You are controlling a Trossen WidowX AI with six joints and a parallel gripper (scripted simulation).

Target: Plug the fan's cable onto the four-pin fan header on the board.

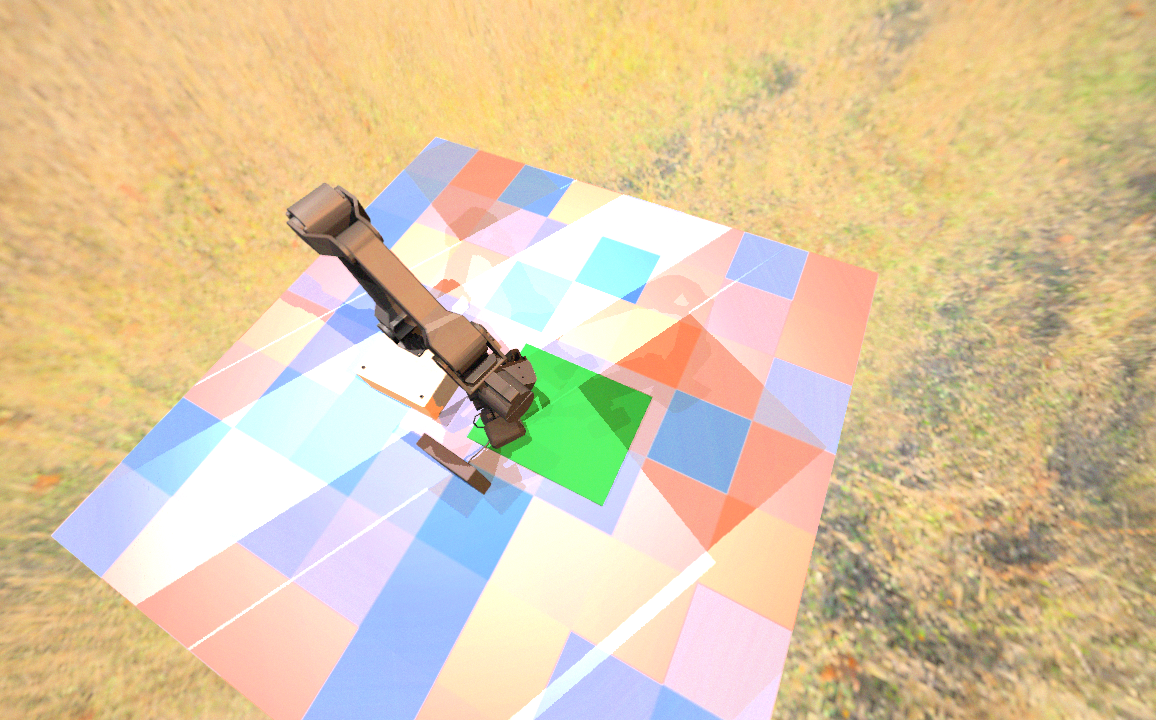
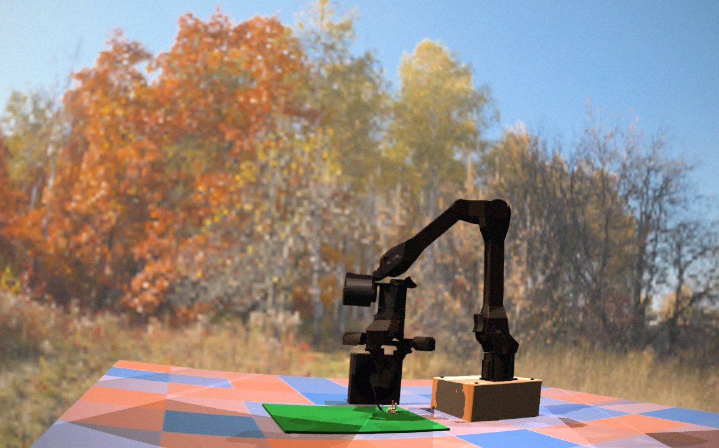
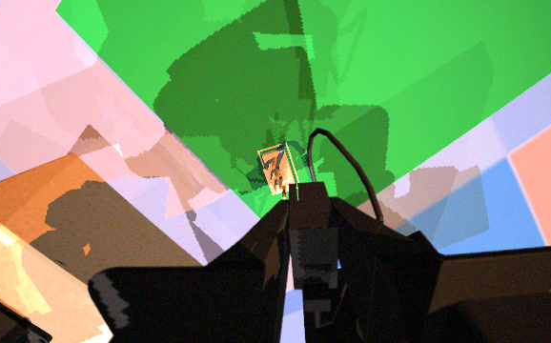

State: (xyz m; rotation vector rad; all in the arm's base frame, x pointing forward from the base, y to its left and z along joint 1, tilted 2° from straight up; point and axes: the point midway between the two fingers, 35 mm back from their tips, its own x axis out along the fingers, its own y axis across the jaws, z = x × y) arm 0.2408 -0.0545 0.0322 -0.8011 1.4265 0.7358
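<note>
My gripper tip is 70 mm above the four-pin header and 20 mm past it. Also, from my gripper tip: dark plug (10 mm to the right, 10 mm above); black fan (110 mm to the right, 20 mm behind, 10 mm below); green board (90 mm ahead, 80 mm below, 70 mm to the left).
</note>
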